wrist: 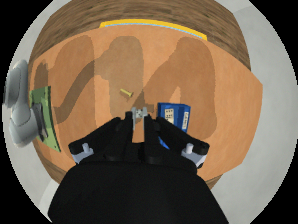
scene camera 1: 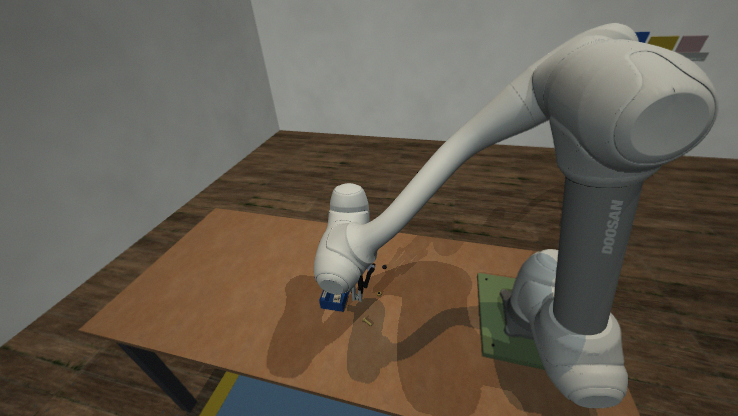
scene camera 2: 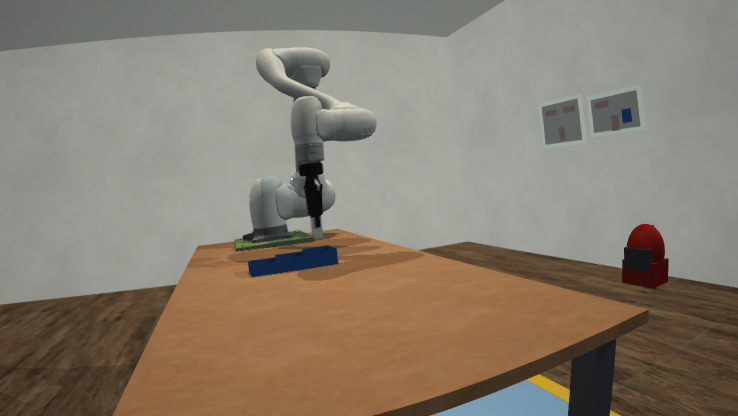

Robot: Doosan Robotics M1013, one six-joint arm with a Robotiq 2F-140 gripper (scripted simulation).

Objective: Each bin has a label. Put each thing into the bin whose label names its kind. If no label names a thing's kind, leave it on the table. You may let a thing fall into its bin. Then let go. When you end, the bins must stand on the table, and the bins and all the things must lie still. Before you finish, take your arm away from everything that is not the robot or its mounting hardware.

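Note:
There's a blue bin [scene camera 2: 326,255] here, and you'd also see the gripper [scene camera 2: 317,237]. The wrist view has the gripper in it too, at [wrist: 139,112].

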